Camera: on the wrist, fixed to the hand. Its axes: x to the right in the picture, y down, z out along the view.
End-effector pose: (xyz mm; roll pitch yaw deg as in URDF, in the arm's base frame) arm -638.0 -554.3 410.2 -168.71 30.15 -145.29
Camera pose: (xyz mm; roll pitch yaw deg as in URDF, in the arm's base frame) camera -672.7 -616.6 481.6 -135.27 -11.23 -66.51
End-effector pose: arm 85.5 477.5 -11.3 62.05 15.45 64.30
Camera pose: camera 36.4 497.2 -97.2 -14.94 63.80 -49.52
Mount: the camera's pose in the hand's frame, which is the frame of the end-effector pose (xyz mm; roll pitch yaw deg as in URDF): 19.5 -49.2 -85.9 13.23 4.06 -86.14
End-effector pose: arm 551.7 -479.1 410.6 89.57 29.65 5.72
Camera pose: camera 535.5 -394.8 357.6 -84.27 63.97 177.42
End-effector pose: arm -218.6 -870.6 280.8 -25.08 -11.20 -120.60
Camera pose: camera -303.7 -855.4 228.7 23.48 -21.34 149.18
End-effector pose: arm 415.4 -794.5 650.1 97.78 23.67 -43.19
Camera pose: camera 480.4 -729.6 608.3 -105.97 67.12 105.02
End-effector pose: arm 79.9 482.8 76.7 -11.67 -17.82 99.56
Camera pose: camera 137.7 534.4 12.1 30.42 -8.41 10.92
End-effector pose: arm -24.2 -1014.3 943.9 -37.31 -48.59 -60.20
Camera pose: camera -82.6 -1095.9 933.1 65.57 -24.34 -173.87
